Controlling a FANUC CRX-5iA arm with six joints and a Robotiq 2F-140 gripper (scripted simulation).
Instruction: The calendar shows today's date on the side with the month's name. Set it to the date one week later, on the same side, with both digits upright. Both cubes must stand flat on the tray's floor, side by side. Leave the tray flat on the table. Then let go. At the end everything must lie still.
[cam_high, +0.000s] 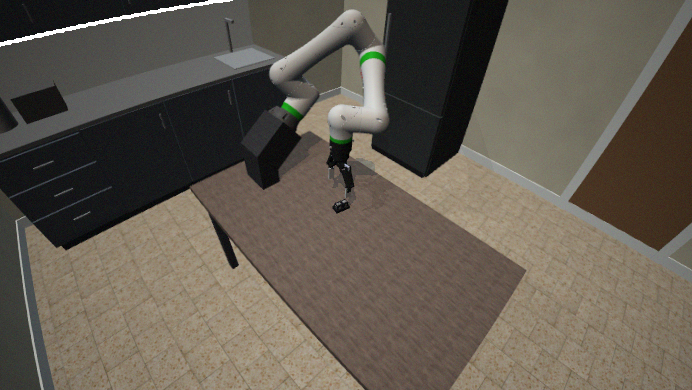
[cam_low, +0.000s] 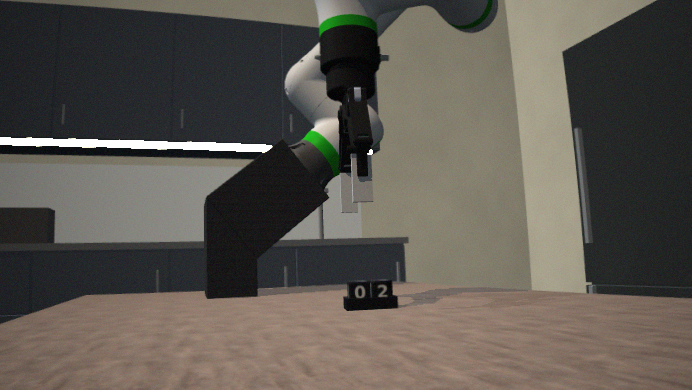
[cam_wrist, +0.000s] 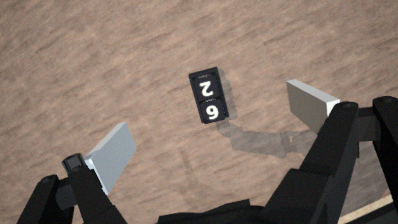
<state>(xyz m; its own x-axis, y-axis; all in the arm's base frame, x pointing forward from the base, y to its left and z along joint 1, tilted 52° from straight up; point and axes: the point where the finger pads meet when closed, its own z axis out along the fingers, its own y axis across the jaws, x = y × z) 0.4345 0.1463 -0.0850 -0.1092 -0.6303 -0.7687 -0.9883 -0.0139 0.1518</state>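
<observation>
Right now my hand is 130 mm above the cube. From my hand the other things lie so: black tray: 20 mm to the left, 150 mm below.
</observation>
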